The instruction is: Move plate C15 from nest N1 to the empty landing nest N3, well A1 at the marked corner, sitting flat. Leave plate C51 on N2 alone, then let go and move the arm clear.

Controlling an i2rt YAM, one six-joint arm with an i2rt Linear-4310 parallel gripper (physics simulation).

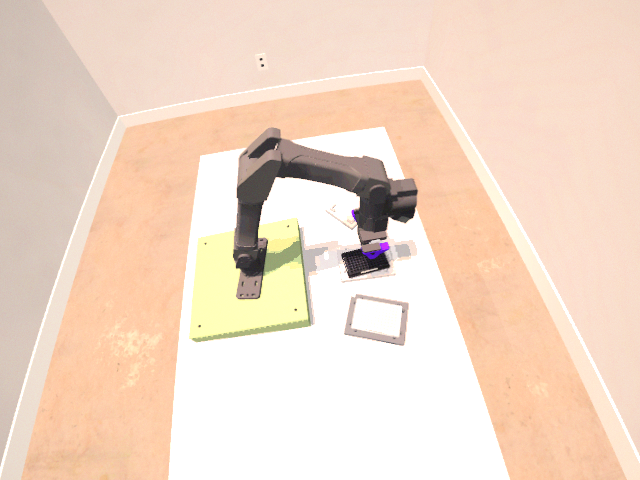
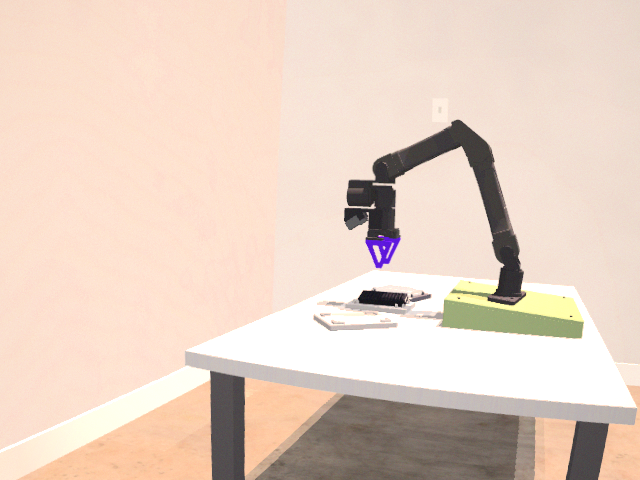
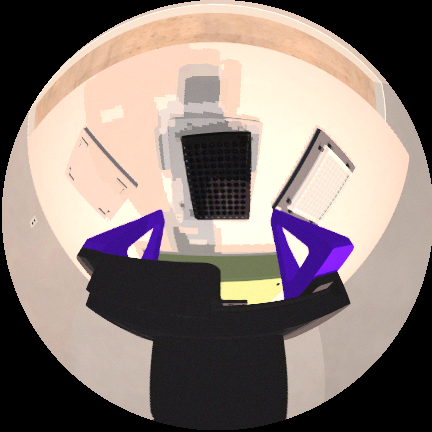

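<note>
A black well plate (image 1: 359, 263) (image 2: 382, 298) (image 3: 220, 175) sits in the light middle nest (image 1: 361, 279) (image 2: 379, 307) (image 3: 215, 125). It looks slightly askew there; whether it is fully flat is unclear. Its lettering and the marked corner cannot be read. My gripper (image 2: 379, 265) (image 3: 217, 214) is wide open and empty, above the black plate and apart from it. A white plate (image 1: 376, 316) (image 2: 398, 290) (image 3: 322, 182) rests on the dark grey nest (image 1: 350, 317) (image 2: 424, 296) (image 3: 306, 162). Another light nest (image 1: 338, 217) (image 2: 361, 326) (image 3: 100, 170) is empty. No nest labels are legible.
The arm stands on a yellow-green base block (image 1: 222, 310) (image 2: 511, 321) on the white table (image 1: 310, 413) (image 2: 413, 356). The empty nest and the dark grey nest lie on opposite sides of the middle nest. Walls stand beyond the table.
</note>
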